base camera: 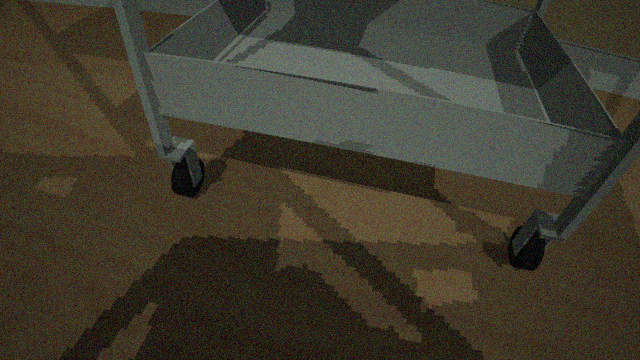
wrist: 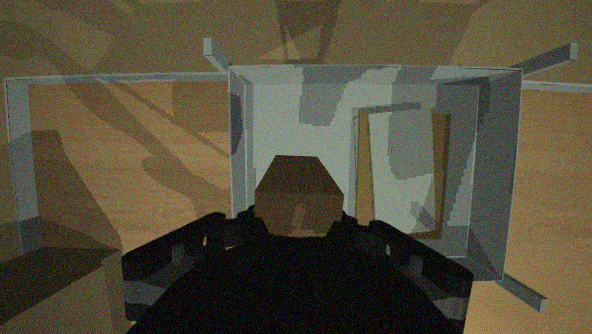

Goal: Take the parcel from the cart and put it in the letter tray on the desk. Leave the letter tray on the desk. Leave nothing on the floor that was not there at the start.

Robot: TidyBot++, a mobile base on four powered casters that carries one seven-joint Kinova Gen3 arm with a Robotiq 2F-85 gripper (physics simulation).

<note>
The pictures show: the gripper, a brown parcel, a thin brown strip and a grey cart.
</note>
